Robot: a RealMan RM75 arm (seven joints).
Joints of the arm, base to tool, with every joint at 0 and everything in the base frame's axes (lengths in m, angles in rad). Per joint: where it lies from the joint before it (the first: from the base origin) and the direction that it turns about. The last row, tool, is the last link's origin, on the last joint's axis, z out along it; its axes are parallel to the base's.
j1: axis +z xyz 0 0 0.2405
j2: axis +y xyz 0 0 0
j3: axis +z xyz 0 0 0.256
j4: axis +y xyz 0 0 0
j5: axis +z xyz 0 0 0.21
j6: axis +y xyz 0 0 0
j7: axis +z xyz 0 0 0.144
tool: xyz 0 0 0
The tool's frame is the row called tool.
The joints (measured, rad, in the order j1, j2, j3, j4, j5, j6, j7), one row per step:
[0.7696, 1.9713, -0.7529, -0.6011, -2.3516, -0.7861, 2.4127]
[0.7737, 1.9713, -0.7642, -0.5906, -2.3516, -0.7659, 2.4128]
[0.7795, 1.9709, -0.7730, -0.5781, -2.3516, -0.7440, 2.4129]
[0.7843, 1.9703, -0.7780, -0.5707, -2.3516, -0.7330, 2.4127]
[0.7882, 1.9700, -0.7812, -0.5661, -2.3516, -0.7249, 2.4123]
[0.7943, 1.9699, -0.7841, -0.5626, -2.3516, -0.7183, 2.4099]
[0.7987, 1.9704, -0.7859, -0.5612, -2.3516, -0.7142, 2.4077]
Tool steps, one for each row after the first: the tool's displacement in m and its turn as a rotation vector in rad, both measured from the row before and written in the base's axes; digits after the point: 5 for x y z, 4 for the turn. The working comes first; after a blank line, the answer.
Tool pose at each row, in the base's axes (x y z in m, rotation vector in rad; the steps are taken from these numbers as rounded here):
[0.28375, 0.46002, 0.05779, -1.8546, 1.3912, 0.3508]
[0.28380, 0.46137, 0.05601, -1.8506, 1.3822, 0.3419]
[0.28367, 0.46312, 0.05448, -1.8444, 1.3737, 0.3353]
[0.28294, 0.46441, 0.05359, -1.8432, 1.3680, 0.3317]
[0.28210, 0.46555, 0.05314, -1.8423, 1.3627, 0.3299]
[0.27998, 0.46731, 0.05272, -1.8454, 1.3535, 0.3288]
[0.27816, 0.46860, 0.05235, -1.8483, 1.3461, 0.3285]

[0.00005, 0.00135, -0.00178, 0.0038, -0.0115, -0.0003]
[-0.00013, 0.00175, -0.00153, 0.0060, -0.0102, -0.0009]
[-0.00073, 0.00129, -0.00089, 0.0021, -0.0057, 0.0012]
[-0.00084, 0.00114, -0.00045, 0.0023, -0.0043, 0.0017]
[-0.00212, 0.00176, -0.00042, 0.0012, -0.0051, 0.0060]
[-0.00182, 0.00129, -0.00037, 0.0008, -0.0037, 0.0052]

